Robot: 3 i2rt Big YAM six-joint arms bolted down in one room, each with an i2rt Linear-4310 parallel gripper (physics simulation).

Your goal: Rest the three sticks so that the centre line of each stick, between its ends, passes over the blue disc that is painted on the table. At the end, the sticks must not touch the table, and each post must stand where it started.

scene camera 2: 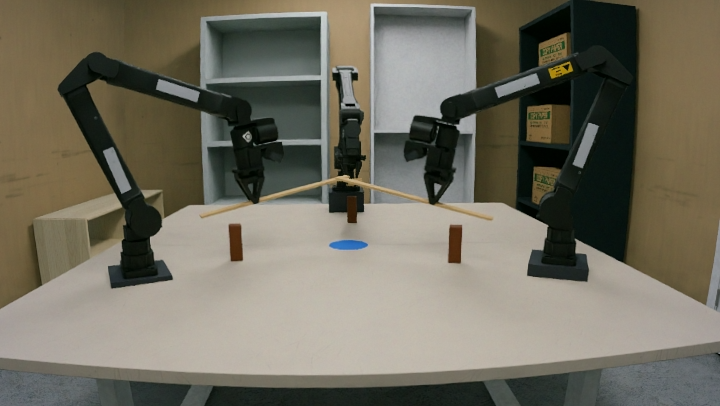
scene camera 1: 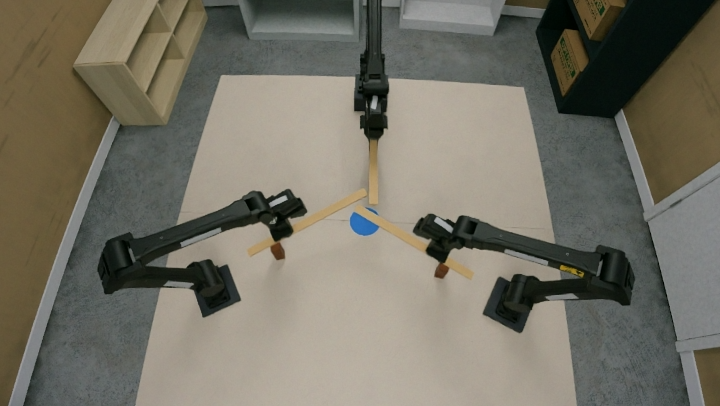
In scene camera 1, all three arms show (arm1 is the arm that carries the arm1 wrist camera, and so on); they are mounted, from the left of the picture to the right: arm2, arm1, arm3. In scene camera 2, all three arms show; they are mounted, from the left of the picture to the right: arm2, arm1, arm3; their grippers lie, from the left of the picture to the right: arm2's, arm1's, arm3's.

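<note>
The left stick is in arm2's gripper, which is shut on it. The right stick is in arm3's gripper, which is shut on it. Both slope up towards the middle, above the table. Arm1's gripper is shut on the middle stick, mostly hidden in scene camera 2. The blue disc lies below the inner stick ends. Upright brown posts are left, right and back.
The beige table carries the three arm bases. Behind it are a grey shelf unit, a white shelf unit and a dark shelf unit with cardboard boxes. A low wooden shelf stands at the left.
</note>
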